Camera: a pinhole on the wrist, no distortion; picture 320 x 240 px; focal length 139.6 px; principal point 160.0 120.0 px. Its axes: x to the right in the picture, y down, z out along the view. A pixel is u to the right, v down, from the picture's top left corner.
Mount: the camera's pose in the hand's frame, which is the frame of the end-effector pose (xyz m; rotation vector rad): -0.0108 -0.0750 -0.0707 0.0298 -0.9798 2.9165
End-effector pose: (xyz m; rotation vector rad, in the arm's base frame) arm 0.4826 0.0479 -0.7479 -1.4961 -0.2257 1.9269
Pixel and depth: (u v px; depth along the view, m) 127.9 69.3 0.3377
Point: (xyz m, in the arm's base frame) 0.3042 0.3030 -0.6230
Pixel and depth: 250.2 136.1 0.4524
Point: 0.4212 0.2159 -0.2239
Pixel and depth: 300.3 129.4 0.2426
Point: 0.4884 0.0930 -0.3913
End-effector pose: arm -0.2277 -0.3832 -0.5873 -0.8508 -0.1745 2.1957
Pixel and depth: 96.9 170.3 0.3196
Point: -0.1332 -0.0233 -0.4322
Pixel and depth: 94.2 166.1 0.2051
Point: -0.1402 -0.1393 -0.4965
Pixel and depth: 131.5 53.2 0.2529
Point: -0.2957 -0.2278 -0.4076
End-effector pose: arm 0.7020 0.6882 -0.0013 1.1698 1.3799 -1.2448
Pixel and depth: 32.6 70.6 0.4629
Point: 0.4117 0.3287 -0.4131
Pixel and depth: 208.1 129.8 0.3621
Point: 0.4231 0.4591 0.1599
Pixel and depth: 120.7 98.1 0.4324
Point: 0.4101 0.3754 -0.0994
